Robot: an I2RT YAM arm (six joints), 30 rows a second.
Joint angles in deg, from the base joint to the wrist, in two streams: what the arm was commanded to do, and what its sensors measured. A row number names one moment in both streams.
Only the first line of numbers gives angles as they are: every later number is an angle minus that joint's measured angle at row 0.
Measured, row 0: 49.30, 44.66, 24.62, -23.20, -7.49, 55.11
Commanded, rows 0 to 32: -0.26, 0.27, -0.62, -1.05, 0.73, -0.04; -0.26, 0.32, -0.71, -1.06, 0.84, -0.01; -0.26, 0.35, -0.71, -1.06, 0.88, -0.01; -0.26, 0.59, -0.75, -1.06, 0.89, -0.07; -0.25, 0.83, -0.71, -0.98, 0.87, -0.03; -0.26, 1.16, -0.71, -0.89, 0.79, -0.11; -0.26, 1.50, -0.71, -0.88, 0.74, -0.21; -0.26, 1.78, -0.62, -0.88, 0.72, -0.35; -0.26, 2.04, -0.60, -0.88, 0.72, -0.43; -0.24, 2.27, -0.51, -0.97, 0.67, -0.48; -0.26, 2.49, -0.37, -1.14, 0.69, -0.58; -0.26, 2.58, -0.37, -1.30, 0.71, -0.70; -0.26, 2.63, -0.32, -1.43, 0.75, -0.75; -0.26, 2.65, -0.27, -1.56, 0.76, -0.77; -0.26, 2.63, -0.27, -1.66, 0.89, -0.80; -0.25, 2.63, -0.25, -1.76, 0.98, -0.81; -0.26, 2.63, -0.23, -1.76, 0.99, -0.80; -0.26, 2.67, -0.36, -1.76, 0.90, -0.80; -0.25, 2.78, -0.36, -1.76, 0.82, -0.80; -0.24, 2.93, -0.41, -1.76, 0.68, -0.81; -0.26, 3.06, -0.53, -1.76, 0.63, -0.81; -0.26, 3.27, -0.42, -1.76, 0.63, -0.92; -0.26, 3.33, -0.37, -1.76, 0.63, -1.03; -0.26, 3.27, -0.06, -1.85, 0.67, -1.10; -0.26, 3.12, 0.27, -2.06, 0.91, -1.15; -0.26, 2.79, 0.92, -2.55, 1.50, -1.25; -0.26, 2.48, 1.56, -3.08, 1.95, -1.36; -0.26, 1.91, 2.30, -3.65, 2.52, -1.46; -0.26, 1.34, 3.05, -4.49, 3.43, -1.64; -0.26, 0.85, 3.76, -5.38, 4.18, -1.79; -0.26, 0.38, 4.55, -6.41, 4.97, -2.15; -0.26, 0.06, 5.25, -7.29, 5.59, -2.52; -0.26, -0.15, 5.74, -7.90, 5.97, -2.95
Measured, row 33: 0.00, 0.86, 2.38, -3.28, 2.80, -1.33
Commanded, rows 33 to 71: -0.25, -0.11, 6.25, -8.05, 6.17, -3.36; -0.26, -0.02, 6.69, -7.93, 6.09, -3.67; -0.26, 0.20, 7.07, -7.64, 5.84, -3.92; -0.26, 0.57, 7.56, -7.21, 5.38, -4.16; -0.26, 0.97, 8.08, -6.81, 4.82, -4.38; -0.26, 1.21, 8.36, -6.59, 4.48, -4.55; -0.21, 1.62, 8.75, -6.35, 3.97, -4.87; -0.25, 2.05, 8.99, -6.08, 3.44, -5.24; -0.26, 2.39, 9.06, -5.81, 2.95, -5.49; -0.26, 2.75, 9.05, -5.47, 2.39, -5.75; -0.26, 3.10, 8.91, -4.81, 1.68, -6.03; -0.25, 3.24, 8.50, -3.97, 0.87, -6.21; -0.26, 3.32, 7.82, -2.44, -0.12, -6.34; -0.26, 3.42, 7.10, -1.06, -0.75, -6.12; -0.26, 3.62, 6.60, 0.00, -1.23, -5.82; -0.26, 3.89, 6.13, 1.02, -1.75, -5.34; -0.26, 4.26, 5.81, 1.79, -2.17, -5.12; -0.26, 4.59, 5.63, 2.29, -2.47, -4.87; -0.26, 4.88, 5.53, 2.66, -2.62, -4.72; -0.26, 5.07, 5.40, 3.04, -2.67, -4.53; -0.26, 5.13, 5.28, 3.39, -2.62, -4.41; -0.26, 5.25, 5.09, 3.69, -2.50, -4.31; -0.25, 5.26, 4.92, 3.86, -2.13, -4.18; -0.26, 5.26, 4.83, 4.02, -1.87, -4.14; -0.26, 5.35, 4.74, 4.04, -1.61, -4.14; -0.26, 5.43, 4.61, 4.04, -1.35, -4.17; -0.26, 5.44, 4.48, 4.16, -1.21, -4.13; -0.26, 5.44, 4.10, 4.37, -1.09, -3.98; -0.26, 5.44, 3.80, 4.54, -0.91, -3.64; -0.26, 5.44, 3.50, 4.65, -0.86, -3.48; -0.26, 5.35, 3.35, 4.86, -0.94, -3.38; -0.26, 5.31, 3.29, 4.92, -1.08, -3.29; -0.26, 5.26, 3.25, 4.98, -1.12, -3.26; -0.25, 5.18, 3.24, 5.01, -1.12, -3.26; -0.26, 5.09, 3.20, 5.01, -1.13, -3.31; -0.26, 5.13, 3.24, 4.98, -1.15, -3.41; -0.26, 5.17, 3.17, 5.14, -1.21, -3.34; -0.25, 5.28, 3.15, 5.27, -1.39, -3.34; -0.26, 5.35, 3.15, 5.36, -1.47, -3.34
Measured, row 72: 0.00, 5.18, 3.02, 4.98, -1.53, -3.67
